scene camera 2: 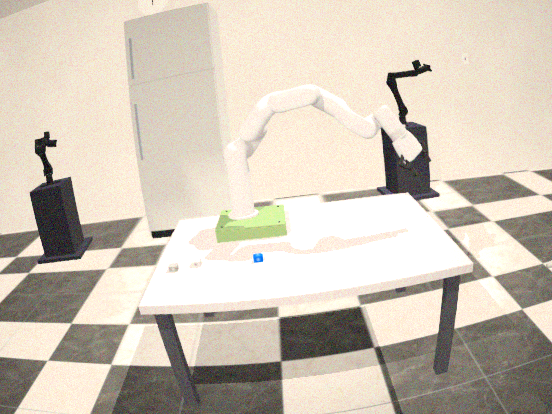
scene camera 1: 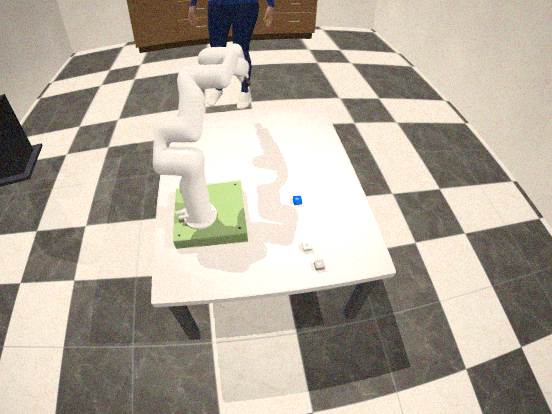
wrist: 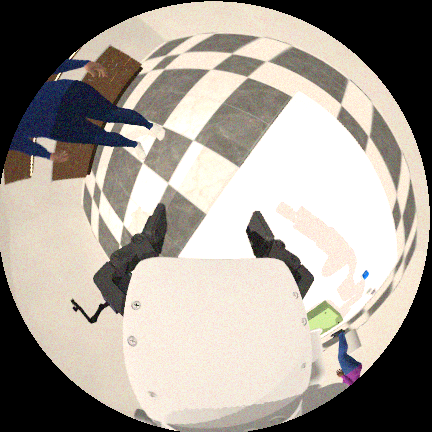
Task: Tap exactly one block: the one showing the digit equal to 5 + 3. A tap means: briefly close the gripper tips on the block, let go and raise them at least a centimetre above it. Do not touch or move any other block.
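A blue block lies on the white table. A white block and a greyish block lie near one end of the table; in the wrist view they are tiny at the right edge. The digits on all three are too small to read. My gripper is open and empty, high up at the far end of the table from the white and greyish blocks, well away from every block. In scene camera 1 its fingers are mostly hidden by the arm.
The arm stands on a green base on the white table. A person stands beyond the table's far end. A fridge and two black pedestals stand behind.
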